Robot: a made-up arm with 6 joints. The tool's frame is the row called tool.
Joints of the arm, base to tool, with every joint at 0 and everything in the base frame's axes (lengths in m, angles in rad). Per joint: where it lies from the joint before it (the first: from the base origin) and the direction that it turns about. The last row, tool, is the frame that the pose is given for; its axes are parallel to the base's.
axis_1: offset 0 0 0.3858 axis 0 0 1
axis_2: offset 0 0 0 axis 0 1 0
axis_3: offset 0 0 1.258 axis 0 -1 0
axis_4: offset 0 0 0 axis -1 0 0
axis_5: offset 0.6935 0 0 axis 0 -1 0
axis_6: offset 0 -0.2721 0 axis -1 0 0
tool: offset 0 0 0
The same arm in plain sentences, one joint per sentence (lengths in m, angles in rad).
The arm has six revolute joints in a row. What follows holds with every joint at zero, and every direction is one of the base frame's.
Joint 1 sits 0.3858 m along +z from the base frame's origin and rotates about +z.
Joint 2 sits at the same point as joint 1 and rotates about +y.
Joint 3 sits 1.2580 m along +z from joint 2 and rotates about -y.
Joint 4 sits at the same point as joint 3 and rotates about -x.
Joint 5 sits 0.6935 m along +x from joint 4 and rotates about -y.
Joint 6 sits 0.2721 m along -y from joint 5 and rotates about -x.
The tool frame, which is the frame that the pose is given for, sits at the same point as joint 6; its axes are parallel to the base frame's.

